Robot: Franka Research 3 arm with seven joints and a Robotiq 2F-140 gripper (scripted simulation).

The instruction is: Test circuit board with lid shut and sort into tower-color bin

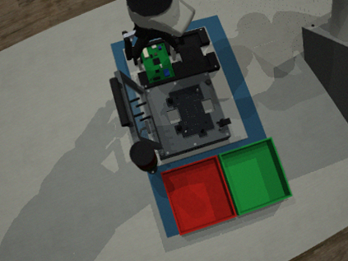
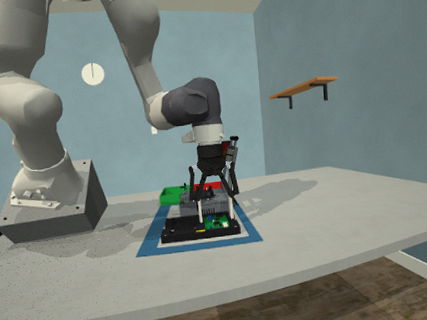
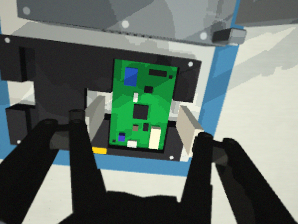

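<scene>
The green circuit board lies 40 mm below my hand. Round my hand: latch hook 70 mm behind, 240 mm to the left, 30 mm above; then clear lid 110 mm ahead, 160 mm to the left, 130 mm above; then tester plate 10 mm behind, 180 mm to the left, 10 mm above.
</scene>
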